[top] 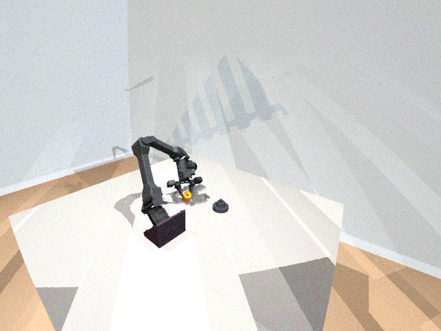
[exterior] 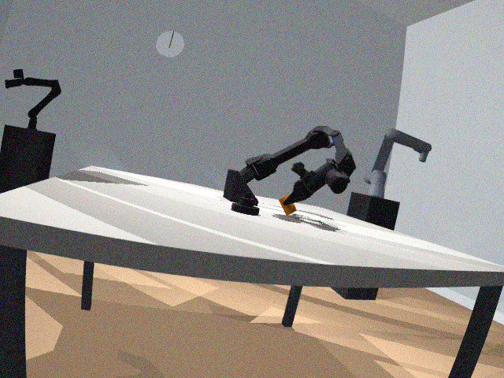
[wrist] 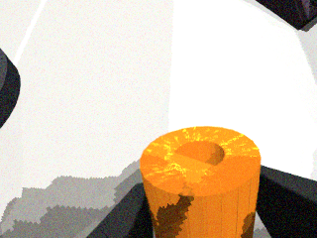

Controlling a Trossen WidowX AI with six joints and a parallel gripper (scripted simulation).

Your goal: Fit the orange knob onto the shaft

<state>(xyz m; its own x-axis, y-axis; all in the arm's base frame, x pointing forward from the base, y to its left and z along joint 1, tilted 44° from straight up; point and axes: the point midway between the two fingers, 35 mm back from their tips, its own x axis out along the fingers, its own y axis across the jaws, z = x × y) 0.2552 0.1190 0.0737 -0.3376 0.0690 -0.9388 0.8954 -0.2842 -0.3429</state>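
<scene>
The orange knob is 10 mm ahead of my gripper tip and 10 mm to the left of it. Round my gripper tip: round dark pedestal (90 mm ahead, 150 mm to the right, 10 mm below).
</scene>
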